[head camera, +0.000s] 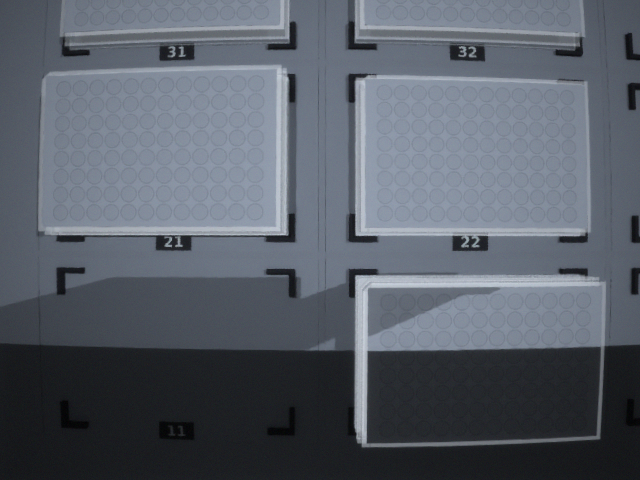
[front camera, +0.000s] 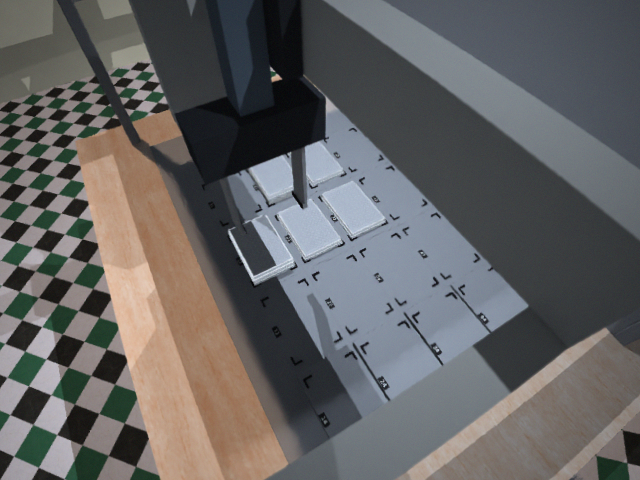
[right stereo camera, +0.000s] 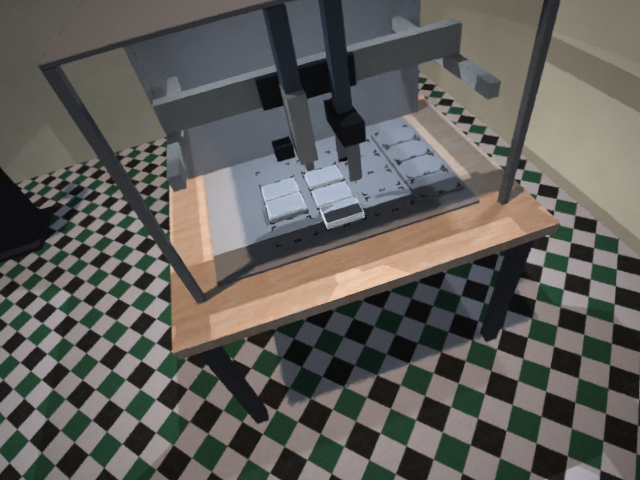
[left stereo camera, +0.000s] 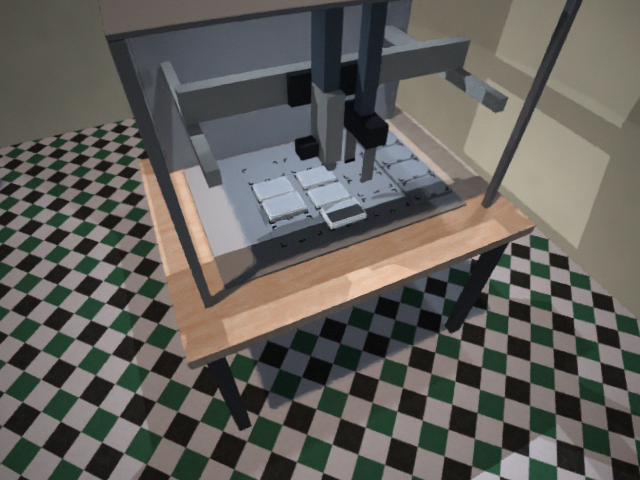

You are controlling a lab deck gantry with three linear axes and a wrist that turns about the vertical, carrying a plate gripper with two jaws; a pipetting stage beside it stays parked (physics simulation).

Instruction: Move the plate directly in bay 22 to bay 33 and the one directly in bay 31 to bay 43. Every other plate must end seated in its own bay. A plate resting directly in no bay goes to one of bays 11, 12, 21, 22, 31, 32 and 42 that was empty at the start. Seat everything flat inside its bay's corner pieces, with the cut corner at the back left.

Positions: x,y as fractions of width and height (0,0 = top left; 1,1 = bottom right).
Scene:
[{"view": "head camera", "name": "clear plate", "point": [0.31,0.31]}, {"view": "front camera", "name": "my gripper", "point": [0.42,0.44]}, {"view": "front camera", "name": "clear plate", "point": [0.43,0.37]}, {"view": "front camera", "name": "back wall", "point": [0.90,0.13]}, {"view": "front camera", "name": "bay 43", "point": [0.70,0.53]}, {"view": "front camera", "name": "bay 11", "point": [0.39,0.42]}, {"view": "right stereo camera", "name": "my gripper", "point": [0.55,0.35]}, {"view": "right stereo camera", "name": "clear plate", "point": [0.46,0.42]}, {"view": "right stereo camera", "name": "back wall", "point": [0.35,0.10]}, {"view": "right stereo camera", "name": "frame post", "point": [0.09,0.17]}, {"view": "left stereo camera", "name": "my gripper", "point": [0.56,0.36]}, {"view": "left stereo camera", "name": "clear plate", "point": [0.46,0.42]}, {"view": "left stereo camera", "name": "back wall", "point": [0.31,0.11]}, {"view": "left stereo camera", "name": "frame post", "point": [0.19,0.10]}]

